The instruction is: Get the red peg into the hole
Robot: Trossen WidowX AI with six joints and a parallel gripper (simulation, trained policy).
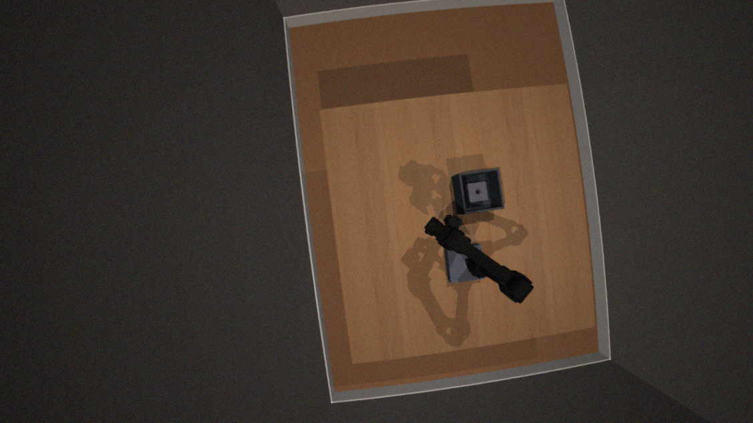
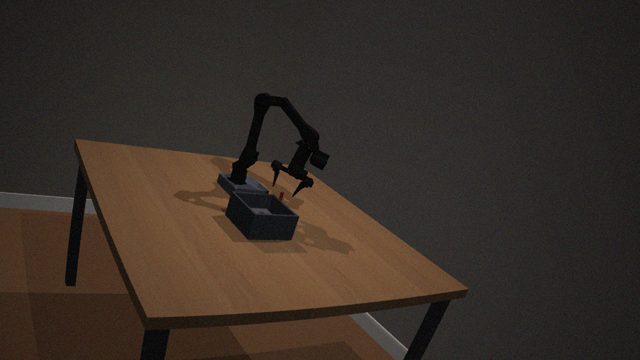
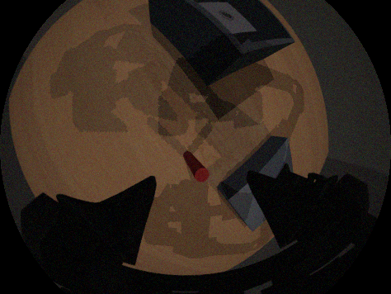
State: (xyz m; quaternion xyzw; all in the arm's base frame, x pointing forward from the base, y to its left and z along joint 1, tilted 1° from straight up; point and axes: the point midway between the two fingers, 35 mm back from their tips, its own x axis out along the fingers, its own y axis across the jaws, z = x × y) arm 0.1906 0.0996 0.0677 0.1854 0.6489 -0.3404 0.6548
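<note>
The red peg lies 40 mm below my gripper tip. Also, from my gripper tip: light plate 220 mm to the right, 130 mm ahead, 40 mm below; dark box 220 mm to the right, 130 mm ahead, 60 mm below.
</note>
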